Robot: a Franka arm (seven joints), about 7 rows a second.
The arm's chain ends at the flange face. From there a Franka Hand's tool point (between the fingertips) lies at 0.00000 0.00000 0.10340 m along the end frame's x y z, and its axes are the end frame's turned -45 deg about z.
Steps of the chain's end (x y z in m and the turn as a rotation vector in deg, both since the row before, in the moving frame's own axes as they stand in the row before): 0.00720 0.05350 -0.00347 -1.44 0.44 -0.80; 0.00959 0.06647 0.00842 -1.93 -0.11 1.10; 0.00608 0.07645 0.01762 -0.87 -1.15 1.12; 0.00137 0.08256 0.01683 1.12 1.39 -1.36; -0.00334 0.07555 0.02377 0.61 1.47 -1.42; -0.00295 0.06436 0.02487 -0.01 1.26 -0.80; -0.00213 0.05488 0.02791 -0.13 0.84 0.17; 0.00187 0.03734 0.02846 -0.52 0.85 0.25
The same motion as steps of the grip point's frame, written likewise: -0.03400 0.04533 -0.00351 -1.33 -0.71 -0.80; -0.04285 0.05608 0.00836 -1.29 -1.44 1.10; -0.05233 0.05798 0.01759 0.20 -1.43 1.12; -0.05420 0.05965 0.01678 -0.19 1.77 -1.36; -0.05312 0.05212 0.02373 -0.61 1.47 -1.42; -0.04599 0.04503 0.02484 -0.90 0.88 -0.80; -0.03941 0.03854 0.02790 -0.69 0.50 0.17; -0.02466 0.02947 0.02844 -0.97 0.23 0.25
